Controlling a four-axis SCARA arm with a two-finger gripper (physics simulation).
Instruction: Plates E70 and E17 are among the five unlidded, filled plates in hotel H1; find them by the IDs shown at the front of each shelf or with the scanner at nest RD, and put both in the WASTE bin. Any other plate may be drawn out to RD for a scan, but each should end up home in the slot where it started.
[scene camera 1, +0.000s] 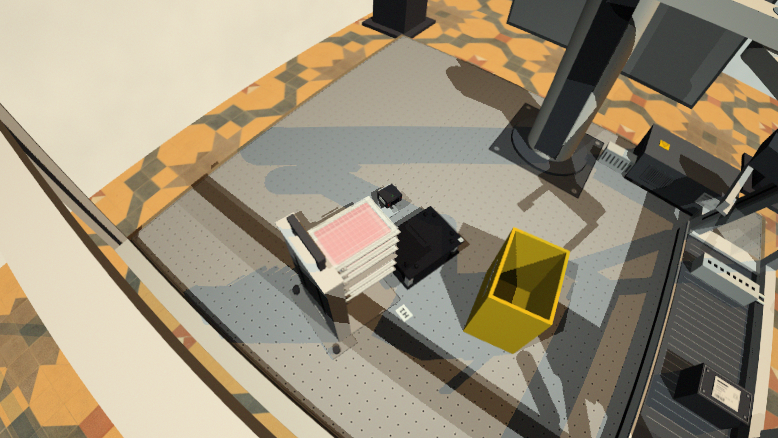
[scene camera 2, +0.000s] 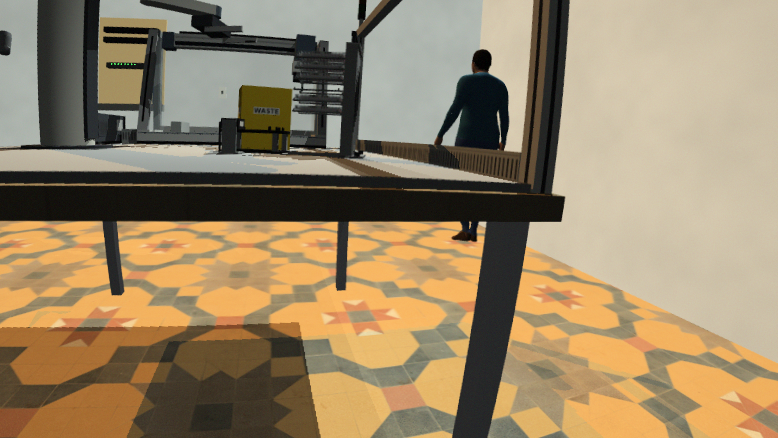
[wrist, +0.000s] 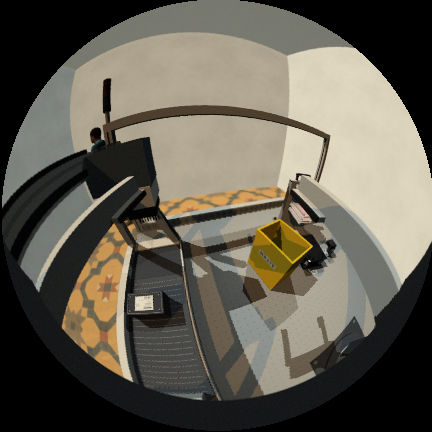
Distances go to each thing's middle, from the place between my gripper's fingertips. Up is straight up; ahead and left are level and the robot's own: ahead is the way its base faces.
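Looking at the nest RD (scene camera 1: 424, 240), I find my gripper far to the left of it and far above it, yet a little short of it. The dark control box (scene camera 1: 697, 171) is 63 cm behind my hand, 38 cm below it and 4 cm to the left of it. Then I consider the hotel H1 (scene camera 1: 334, 302), which is far to the right of my hand, far ahead of it and far below it.
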